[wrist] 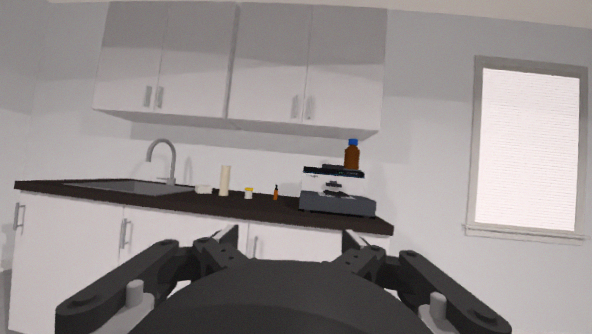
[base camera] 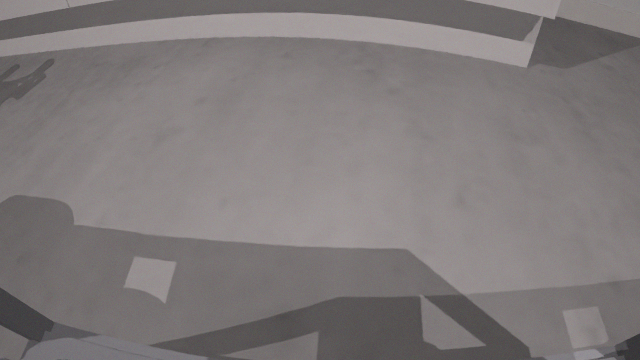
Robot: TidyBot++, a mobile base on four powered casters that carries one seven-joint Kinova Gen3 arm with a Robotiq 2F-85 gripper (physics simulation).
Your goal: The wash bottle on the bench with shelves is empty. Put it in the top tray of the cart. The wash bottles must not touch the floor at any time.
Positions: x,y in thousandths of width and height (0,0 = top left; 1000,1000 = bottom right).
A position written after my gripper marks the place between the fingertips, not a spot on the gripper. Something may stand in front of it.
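Observation:
Visible in the wrist view: my gripper (wrist: 491,717), together with a window (wrist: 883,555).

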